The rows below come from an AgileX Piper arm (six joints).
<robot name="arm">
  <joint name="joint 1" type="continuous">
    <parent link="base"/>
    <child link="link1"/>
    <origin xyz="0 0 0.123"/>
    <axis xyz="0 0 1"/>
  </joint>
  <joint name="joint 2" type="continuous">
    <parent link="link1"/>
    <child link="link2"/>
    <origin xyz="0 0 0"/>
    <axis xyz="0 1 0"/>
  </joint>
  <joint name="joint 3" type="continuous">
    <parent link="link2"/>
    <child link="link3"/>
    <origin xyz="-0.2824 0 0.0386"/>
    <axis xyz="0 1 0"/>
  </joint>
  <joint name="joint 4" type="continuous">
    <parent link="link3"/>
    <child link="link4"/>
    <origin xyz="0.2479 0 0.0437"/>
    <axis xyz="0.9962 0 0.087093"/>
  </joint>
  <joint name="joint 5" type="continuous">
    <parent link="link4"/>
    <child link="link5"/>
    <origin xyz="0 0 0"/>
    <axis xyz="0 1 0"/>
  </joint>
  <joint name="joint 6" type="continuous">
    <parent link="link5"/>
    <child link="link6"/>
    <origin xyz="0.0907 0 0.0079"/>
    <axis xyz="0.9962 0 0.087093"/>
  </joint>
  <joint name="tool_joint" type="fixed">
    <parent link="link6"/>
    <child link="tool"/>
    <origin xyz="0 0 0" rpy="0 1.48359 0"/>
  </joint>
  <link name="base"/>
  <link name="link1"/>
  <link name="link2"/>
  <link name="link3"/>
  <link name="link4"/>
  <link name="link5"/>
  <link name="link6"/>
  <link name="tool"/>
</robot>
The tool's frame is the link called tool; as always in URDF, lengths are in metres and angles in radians. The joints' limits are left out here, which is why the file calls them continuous.
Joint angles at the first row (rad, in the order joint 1, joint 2, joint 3, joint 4, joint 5, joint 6):
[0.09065 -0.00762 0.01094 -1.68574 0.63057 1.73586]
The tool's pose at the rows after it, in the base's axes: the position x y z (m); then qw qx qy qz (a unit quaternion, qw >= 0):
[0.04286, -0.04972, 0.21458, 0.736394, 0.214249, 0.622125, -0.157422]
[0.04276, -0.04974, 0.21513, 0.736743, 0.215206, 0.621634, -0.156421]
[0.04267, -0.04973, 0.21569, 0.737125, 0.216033, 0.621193, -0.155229]
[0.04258, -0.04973, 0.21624, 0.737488, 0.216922, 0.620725, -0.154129]
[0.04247, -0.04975, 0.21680, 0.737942, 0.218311, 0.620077, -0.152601]
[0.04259, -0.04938, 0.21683, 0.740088, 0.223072, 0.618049, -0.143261]
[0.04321, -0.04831, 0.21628, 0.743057, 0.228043, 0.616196, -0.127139]
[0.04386, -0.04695, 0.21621, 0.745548, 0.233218, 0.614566, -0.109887]
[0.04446, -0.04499, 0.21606, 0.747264, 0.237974, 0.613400, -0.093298]
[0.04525, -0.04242, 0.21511, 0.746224, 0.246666, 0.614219, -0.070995]
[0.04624, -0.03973, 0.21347, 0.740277, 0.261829, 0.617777, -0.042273]
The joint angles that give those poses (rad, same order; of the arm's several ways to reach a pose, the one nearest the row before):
[0.09085 -0.00639 0.01093 -1.68574 0.63131 1.73580]
[0.09078 -0.00636 0.00886 -1.68365 0.63125 1.73592]
[0.09085 -0.00643 0.00674 -1.68132 0.63085 1.73583]
[0.09073 -0.00638 0.00467 -1.67926 0.63051 1.73604]
[0.09066 -0.00640 0.00255 -1.67701 0.63043 1.73738]
[0.09071 -0.00760 0.00256 -1.67706 0.62558 1.75794]
[0.09053 -0.00879 0.00465 -1.67927 0.61196 1.79198]
[0.08484 -0.00883 0.00464 -1.67919 0.59157 1.82605]
[0.06182 -0.00882 0.00466 -1.67907 0.55412 1.86058]
[0.02677 -0.00888 0.00465 -1.66223 0.50156 1.89393]
[-0.00985 -0.00757 0.00256 -1.60925 0.44603 1.90941]

